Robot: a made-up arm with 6 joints. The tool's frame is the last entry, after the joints.
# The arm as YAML. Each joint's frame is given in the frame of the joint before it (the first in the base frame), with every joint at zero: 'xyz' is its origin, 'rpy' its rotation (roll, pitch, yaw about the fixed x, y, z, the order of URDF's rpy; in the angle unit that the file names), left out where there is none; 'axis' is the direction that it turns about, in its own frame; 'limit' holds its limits. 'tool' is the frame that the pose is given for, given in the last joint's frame.
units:
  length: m
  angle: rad
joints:
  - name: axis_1
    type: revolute
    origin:
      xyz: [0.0, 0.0, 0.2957]
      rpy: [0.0, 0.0, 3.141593]
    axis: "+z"
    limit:
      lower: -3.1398
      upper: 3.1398
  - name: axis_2
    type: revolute
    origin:
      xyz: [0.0, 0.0, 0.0]
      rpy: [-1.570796, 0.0, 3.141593]
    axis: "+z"
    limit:
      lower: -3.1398
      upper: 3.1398
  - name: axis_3
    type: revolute
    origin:
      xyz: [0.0, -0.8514, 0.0]
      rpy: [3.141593, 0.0, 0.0]
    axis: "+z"
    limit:
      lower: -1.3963
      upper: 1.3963
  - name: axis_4
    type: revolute
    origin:
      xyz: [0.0, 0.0, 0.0]
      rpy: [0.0, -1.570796, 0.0]
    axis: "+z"
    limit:
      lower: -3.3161
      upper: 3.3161
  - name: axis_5
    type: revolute
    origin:
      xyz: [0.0, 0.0, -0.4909]
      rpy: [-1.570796, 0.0, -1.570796]
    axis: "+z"
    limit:
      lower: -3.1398
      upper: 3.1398
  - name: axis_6
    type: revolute
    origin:
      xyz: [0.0, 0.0, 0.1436]
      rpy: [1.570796, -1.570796, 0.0]
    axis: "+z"
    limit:
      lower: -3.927
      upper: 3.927
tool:
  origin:
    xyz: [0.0, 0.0, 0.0]
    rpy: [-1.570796, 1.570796, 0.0]
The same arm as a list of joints. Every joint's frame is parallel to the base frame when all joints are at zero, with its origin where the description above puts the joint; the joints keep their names.
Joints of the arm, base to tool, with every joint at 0 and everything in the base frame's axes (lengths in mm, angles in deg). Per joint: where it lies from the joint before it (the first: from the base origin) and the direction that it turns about. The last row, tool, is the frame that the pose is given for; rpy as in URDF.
axis_1: axis 0 0 1 xyz 0 0 295.7
axis_2: axis 0 1 0 xyz 0 0 0
axis_3: axis 0 -1 0 xyz 0 0 851.4
axis_4: axis -1 0 0 xyz 0 0 0
axis_5: axis 0 -1 0 xyz 490.9 0 0
axis_6: axis -1 0 0 xyz 0 -143.6 0
tool: xyz 0 0 0 rpy 0 0 0
Joint limits (deg, base to tool): -179.9..179.9 -179.9..179.9 -80..80 -190..190 -179.9..179.9 -225..225

